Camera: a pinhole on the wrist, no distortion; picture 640 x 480 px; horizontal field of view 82.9 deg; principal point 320.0 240.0 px. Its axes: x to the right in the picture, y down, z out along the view. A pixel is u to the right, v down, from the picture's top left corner.
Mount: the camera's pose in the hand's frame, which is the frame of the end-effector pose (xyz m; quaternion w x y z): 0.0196 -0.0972 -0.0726 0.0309 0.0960 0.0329 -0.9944
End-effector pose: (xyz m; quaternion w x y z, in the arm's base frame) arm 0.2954 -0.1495 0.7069 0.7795 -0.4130 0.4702 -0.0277
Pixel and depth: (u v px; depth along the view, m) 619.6 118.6 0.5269
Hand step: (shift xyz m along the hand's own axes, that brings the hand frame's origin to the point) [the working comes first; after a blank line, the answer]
In the camera's frame: 0.4357 -0.1765 0.5269

-0.5187 0.0170 0.3699
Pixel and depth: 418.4 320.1 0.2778
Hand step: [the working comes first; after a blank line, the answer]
In the camera's frame: 0.0754 0.0614 0.2778

-0.1026 -0.1823 0.1813
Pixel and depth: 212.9 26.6 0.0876
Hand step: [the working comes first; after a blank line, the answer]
In the camera's frame: -0.0259 -0.0516 0.0876

0.0249 -0.0506 0.0213
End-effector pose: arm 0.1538 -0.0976 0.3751 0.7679 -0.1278 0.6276 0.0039
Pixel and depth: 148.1 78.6 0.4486
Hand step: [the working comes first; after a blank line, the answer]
In the camera's frame: -0.2128 -0.1998 0.4486

0.1298 0.0815 0.4197
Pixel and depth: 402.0 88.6 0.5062
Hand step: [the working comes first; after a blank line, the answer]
In the camera's frame: 0.1146 -0.2115 0.5062

-0.2026 0.0710 0.4137
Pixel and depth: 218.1 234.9 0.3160
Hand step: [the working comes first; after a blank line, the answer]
In the camera's frame: -0.0889 -0.0044 0.3160

0.0467 -0.1104 0.2543
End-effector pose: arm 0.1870 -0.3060 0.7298 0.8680 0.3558 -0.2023 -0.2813
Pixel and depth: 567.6 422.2 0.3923
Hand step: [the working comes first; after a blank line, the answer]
In the camera's frame: 0.2681 0.1973 0.3923

-0.3038 -0.3364 0.2482
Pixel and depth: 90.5 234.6 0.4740
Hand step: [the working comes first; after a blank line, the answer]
In the camera's frame: -0.3002 -0.0071 0.4740

0.2237 -0.1074 0.4500
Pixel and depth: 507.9 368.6 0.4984
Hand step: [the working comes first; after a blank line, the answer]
In the camera's frame: 0.2585 0.1769 0.4984

-0.3158 -0.3232 0.3551
